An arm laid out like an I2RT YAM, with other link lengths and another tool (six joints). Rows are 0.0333 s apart.
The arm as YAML. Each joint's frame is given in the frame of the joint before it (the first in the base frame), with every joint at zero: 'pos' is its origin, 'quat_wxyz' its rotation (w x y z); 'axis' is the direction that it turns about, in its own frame. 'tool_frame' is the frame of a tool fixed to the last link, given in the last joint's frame.
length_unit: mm
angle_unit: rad
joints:
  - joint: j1
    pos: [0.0, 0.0, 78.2]
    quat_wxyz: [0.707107, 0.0, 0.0, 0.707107]
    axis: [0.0, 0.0, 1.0]
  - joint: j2
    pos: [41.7, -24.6, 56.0]
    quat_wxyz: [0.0, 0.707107, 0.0, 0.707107]
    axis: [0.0, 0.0, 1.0]
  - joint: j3
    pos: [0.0, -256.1, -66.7]
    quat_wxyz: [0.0, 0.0, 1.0, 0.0]
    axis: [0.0, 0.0, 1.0]
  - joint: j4
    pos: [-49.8, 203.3, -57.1]
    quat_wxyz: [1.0, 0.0, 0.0, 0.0]
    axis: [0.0, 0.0, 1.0]
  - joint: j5
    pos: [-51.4, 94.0, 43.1]
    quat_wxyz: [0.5, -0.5, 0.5, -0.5]
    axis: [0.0, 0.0, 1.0]
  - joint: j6
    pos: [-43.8, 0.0, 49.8]
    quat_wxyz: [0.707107, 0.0, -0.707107, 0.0]
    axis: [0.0, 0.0, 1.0]
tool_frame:
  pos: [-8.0, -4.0, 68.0]
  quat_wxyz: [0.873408, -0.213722, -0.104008, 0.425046]
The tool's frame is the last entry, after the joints.
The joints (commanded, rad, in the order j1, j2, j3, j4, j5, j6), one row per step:
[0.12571 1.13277 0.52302 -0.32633 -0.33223 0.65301]
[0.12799 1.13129 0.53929 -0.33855 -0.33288 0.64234]
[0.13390 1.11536 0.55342 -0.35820 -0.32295 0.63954]
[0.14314 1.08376 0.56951 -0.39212 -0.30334 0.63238]
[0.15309 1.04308 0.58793 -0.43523 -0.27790 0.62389]
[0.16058 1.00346 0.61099 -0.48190 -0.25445 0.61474]
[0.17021 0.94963 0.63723 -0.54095 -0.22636 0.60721]
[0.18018 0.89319 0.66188 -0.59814 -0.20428 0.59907]
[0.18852 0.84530 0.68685 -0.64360 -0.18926 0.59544]
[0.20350 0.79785 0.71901 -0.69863 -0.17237 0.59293]
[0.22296 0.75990 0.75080 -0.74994 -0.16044 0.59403]
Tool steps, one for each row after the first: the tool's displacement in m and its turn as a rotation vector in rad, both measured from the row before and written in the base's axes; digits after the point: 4 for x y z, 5 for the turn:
[0.0018 0.0009 0.0041 -0.00430 -0.00963 0.01077]
[0.0001 0.0004 0.0053 -0.00797 -0.01246 0.00205]
[-0.0019 -0.0002 0.0073 -0.01729 -0.01854 0.00265]
[-0.0032 -0.0009 0.0086 -0.02198 -0.02190 0.00047]
[-0.0033 -0.0013 0.0094 -0.02055 -0.02189 -0.00059]
[-0.0058 -0.0019 0.0115 -0.02200 -0.02680 -0.00305]
[-0.0070 -0.0015 0.0114 -0.01696 -0.02904 0.00118]
[-0.0059 -0.0010 0.0112 -0.00800 -0.03009 0.00064]
[-0.0074 -0.0002 0.0118 -0.00860 -0.02723 0.00484]
[-0.0074 0.0010 0.0101 -0.00348 -0.01942 0.01013]

